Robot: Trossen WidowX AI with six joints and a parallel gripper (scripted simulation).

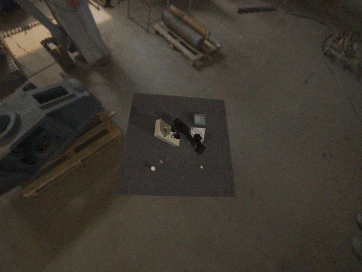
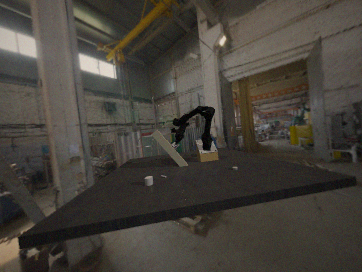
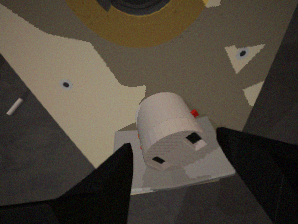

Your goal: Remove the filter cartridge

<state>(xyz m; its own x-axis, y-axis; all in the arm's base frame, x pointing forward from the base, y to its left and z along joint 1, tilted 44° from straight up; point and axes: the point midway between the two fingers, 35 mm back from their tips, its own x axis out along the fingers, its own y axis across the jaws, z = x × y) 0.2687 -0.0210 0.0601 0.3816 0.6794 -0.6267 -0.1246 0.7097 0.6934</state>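
Now: the cream service panel 5 cm ahead of my gripper tip, 1 cm to the left of it and 2 cm below it. Also, from my gripper tip: grey round filter cartridge (right at my gripper tip).
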